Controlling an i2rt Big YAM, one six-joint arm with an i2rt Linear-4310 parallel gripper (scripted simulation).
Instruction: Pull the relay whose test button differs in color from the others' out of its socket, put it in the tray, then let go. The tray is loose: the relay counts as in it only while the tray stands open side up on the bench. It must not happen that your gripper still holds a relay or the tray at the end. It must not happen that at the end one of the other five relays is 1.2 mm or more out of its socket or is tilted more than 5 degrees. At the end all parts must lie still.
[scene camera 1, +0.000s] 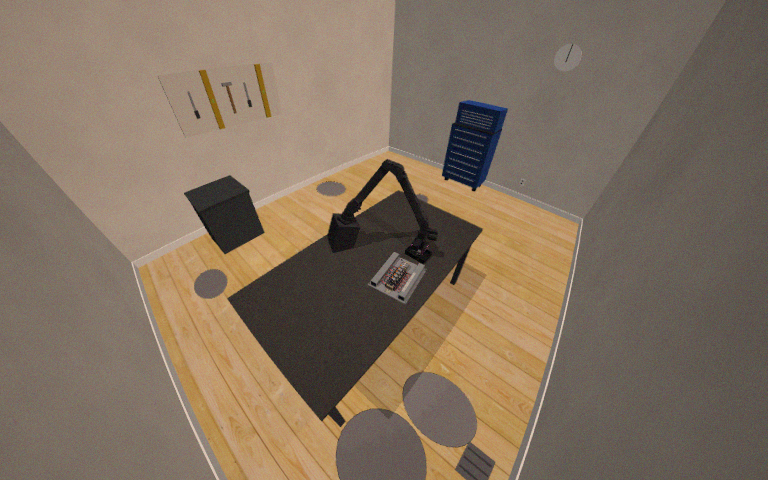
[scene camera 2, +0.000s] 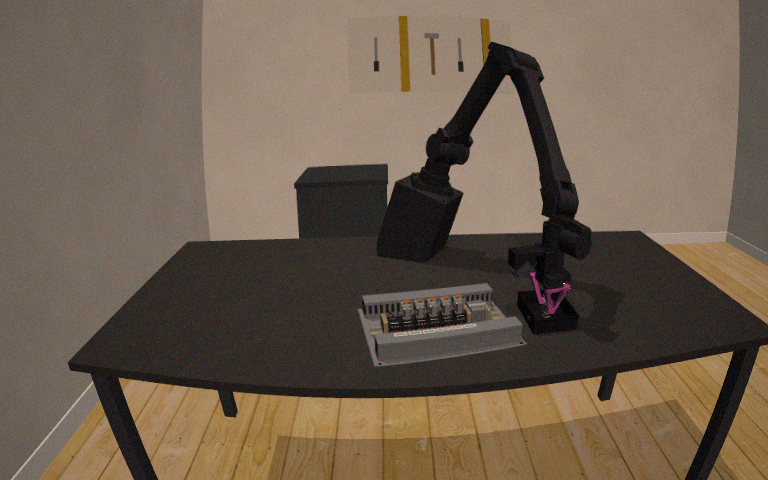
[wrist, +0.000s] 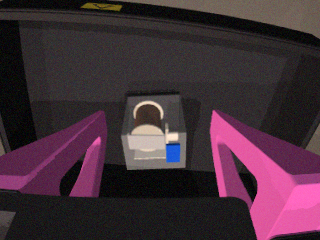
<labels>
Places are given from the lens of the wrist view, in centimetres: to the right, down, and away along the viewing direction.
my gripper (wrist: 158, 120): 0, 0, 13
clear relay (wrist: 153, 134): 0, 1, 10
black tray (wrist: 64, 72): -5, -3, 13
The marked spots on the clear relay and the black tray are 7 cm apart.
</labels>
